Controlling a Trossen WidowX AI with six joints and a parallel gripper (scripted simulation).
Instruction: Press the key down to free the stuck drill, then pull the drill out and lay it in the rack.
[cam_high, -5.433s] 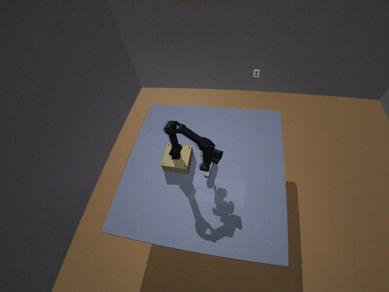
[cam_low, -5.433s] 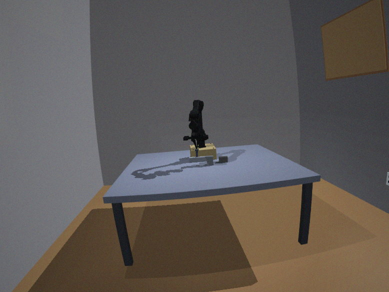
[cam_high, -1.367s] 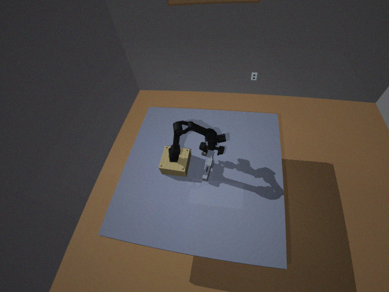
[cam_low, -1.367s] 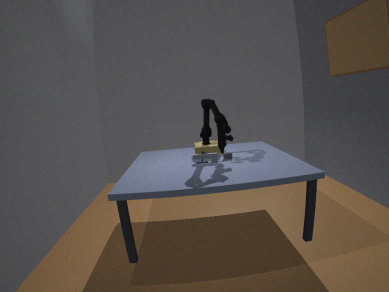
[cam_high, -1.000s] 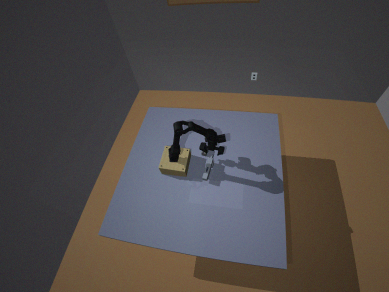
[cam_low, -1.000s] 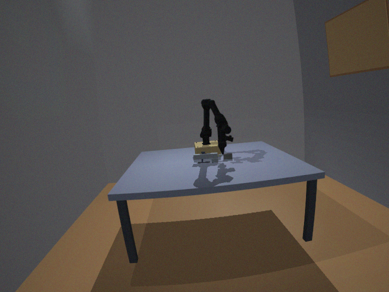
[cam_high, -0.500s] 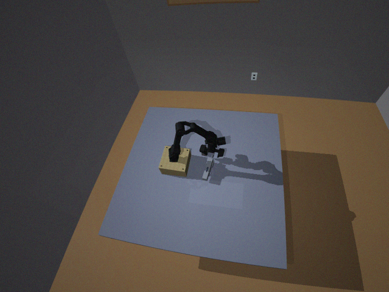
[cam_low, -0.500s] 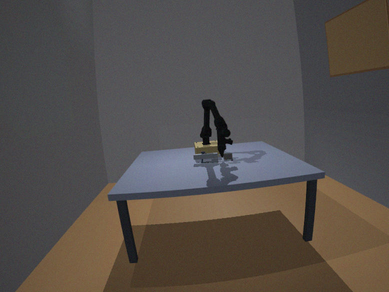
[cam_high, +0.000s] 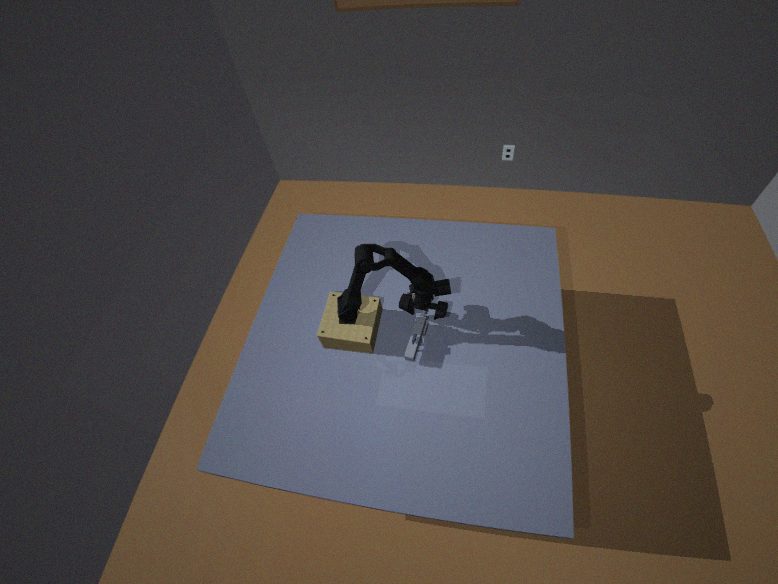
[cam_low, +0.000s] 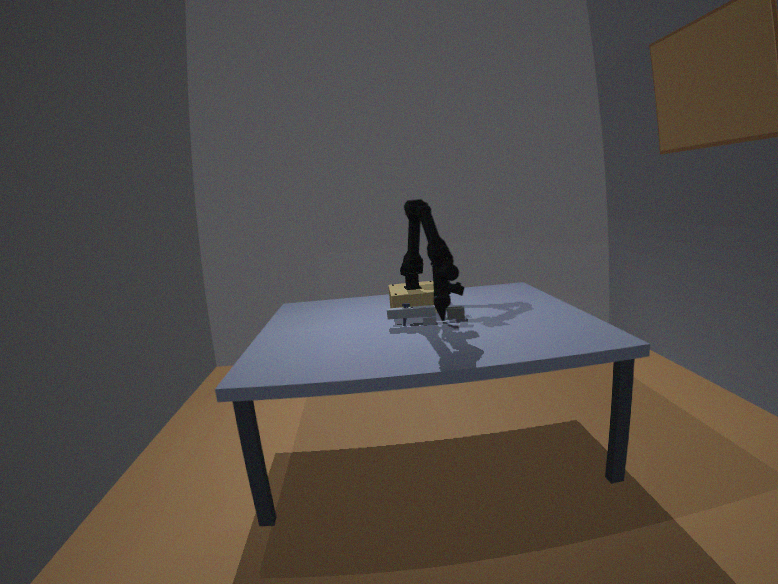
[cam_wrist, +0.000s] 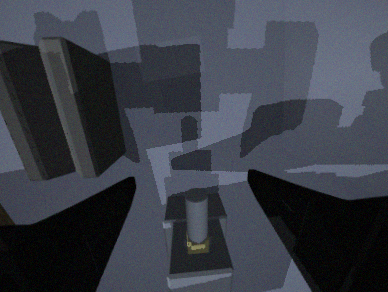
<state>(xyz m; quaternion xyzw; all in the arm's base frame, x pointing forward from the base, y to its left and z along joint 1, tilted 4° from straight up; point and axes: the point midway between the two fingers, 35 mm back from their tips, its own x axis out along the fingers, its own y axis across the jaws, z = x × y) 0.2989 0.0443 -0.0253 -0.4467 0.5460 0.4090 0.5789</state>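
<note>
My gripper tip is now 10 mm past the drill, 50 mm to the left of it and 30 mm below it. Round my gripper tip: grey block 60 mm behind, 70 mm to the left.
</note>
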